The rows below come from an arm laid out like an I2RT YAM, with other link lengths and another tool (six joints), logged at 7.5 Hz.
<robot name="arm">
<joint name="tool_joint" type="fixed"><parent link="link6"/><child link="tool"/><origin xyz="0.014 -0.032 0.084" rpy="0.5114 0 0.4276"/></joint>
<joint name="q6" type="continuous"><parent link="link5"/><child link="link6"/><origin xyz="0 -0.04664 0.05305" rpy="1.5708 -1.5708 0"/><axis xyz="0 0 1"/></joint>
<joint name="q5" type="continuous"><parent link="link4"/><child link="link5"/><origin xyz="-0.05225 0.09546 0.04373" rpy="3.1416 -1.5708 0"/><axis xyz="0 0 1"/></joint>
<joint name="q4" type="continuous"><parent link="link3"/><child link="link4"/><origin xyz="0.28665 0.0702 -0.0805" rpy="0 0 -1.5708"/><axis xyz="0 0 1"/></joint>
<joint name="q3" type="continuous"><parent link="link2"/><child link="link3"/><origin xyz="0 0.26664 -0.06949" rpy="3.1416 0 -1.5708"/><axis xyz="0 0 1"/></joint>
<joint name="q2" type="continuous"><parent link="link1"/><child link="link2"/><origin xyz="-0.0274 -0.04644 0.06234" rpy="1.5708 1.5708 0"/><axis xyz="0 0 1"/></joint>
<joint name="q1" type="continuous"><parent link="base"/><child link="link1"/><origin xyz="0 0 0.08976" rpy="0 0 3.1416"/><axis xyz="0 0 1"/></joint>
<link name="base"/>
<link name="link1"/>
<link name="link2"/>
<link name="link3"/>
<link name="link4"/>
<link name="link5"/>
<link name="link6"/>
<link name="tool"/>
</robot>
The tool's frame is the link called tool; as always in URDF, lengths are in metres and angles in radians. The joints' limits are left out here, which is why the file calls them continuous.
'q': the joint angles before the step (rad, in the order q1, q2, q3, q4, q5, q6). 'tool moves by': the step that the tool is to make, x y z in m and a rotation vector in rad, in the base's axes. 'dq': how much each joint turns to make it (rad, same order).
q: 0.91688, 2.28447, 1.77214, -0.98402, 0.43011, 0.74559
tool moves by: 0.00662, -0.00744, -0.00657, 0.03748, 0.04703, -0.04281
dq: -0.03624, 0.00687, 0.00155, 0.00075, -0.05950, 0.01183
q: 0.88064, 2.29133, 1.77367, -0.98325, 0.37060, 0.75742
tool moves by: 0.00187, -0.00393, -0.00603, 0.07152, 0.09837, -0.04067
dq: -0.04005, 0.00879, 0.01489, -0.01870, -0.12092, 0.00878
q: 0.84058, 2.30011, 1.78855, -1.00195, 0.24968, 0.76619
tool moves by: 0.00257, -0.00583, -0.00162, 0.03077, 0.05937, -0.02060
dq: -0.02937, 0.00612, 0.01222, -0.02250, -0.06486, -0.00571
